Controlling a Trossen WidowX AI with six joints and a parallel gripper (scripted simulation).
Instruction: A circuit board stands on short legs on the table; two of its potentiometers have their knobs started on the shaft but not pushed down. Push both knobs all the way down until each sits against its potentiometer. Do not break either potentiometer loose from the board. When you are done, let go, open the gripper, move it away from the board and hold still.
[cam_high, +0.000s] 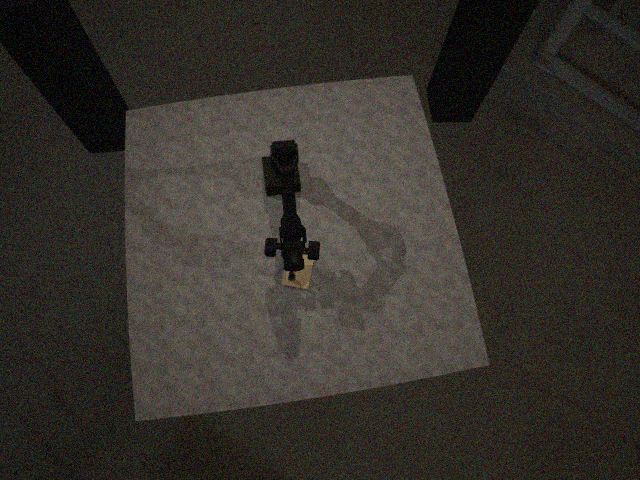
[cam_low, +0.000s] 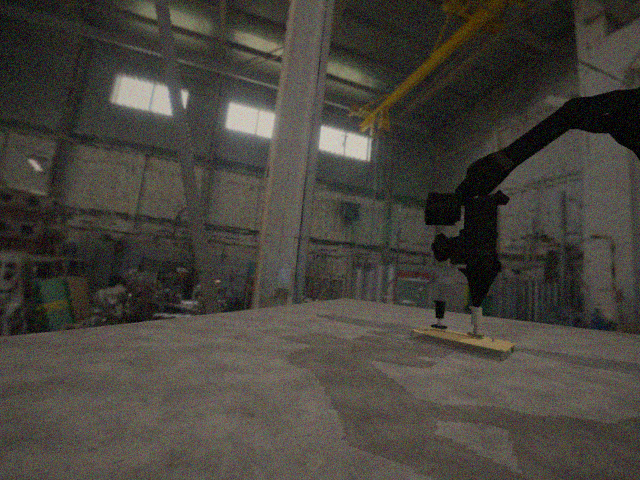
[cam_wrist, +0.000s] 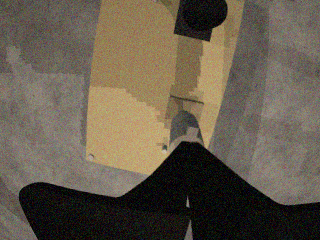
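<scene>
Right now my gripper tip is 10 mm above the white knob. Round my gripper tip: dark knob (70 mm ahead, 10 mm to the right, 10 mm below).
</scene>
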